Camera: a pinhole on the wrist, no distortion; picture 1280 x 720 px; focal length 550.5 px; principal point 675.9 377.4 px. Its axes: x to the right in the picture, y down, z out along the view. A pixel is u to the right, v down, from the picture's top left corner.
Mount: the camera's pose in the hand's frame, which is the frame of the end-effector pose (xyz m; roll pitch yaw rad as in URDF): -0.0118 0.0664 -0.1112 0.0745 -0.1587 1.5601
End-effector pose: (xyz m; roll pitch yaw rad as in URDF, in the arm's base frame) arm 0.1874 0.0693 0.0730 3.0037 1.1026 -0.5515
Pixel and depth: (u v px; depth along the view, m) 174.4 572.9 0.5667
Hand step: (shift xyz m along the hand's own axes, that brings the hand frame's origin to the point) -0.1767 -0.5333 0.3800
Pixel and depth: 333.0 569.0 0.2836
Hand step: -0.0915 -0.1530 0.1474
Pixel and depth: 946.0 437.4 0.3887
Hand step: -0.0238 0.1931 0.3048
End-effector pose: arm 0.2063 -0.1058 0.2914 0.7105 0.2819 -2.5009
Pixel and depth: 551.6 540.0 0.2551
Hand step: -0.0690 -0.0310 0.1364
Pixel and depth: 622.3 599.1 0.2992
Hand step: -0.1105 -0.0099 0.1877
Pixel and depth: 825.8 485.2 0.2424
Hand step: -0.0408 0.0931 0.1414
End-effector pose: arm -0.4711 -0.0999 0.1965 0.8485 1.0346 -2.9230
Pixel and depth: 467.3 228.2 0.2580
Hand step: 0.0757 -0.0709 0.1223
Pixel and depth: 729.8 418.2 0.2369
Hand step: -0.0118 0.0518 0.1270
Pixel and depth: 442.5 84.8 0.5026
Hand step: 0.2889 -0.2233 0.3304
